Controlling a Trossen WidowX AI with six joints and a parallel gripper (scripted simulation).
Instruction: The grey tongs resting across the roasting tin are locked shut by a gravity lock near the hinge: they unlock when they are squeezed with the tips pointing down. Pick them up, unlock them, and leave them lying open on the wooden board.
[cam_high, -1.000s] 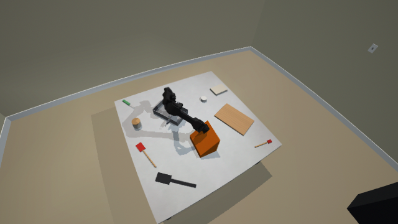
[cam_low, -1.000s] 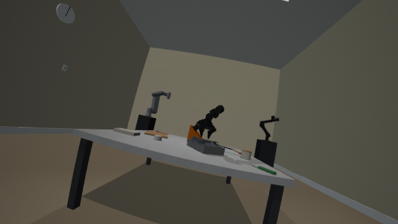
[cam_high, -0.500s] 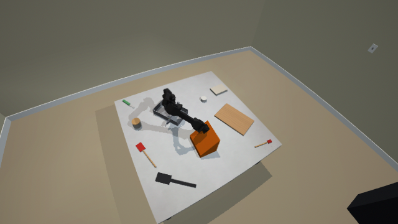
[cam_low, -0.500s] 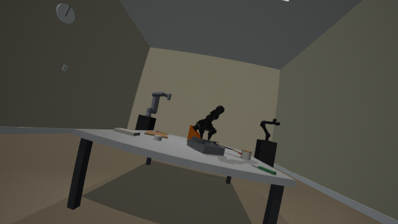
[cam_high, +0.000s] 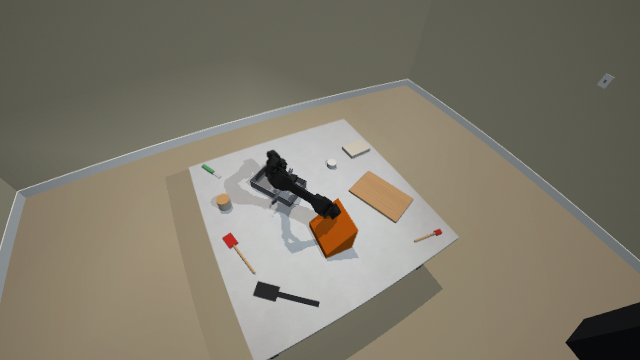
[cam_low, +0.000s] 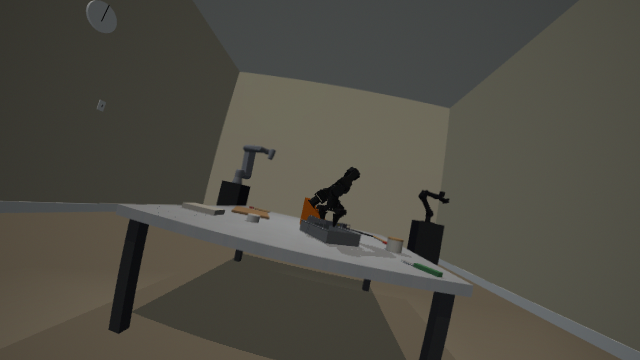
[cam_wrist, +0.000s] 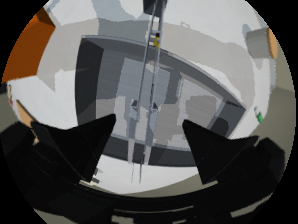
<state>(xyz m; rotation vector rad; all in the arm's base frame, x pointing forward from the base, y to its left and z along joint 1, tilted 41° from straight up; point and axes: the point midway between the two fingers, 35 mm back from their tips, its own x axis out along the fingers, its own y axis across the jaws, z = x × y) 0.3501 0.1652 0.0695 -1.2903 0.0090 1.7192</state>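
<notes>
My gripper tip is now 40 mm short of the grey roasting tin, 10 mm to the right of it and 30 mm above it. From my gripper tip the other things lie so: red spatula (290 mm behind, 370 mm to the left, 50 mm below); then cork-lidded jar (30 mm ahead, 360 mm to the left, 30 mm below); then white puck (80 mm ahead, 390 mm to the right, 40 mm below).
</notes>
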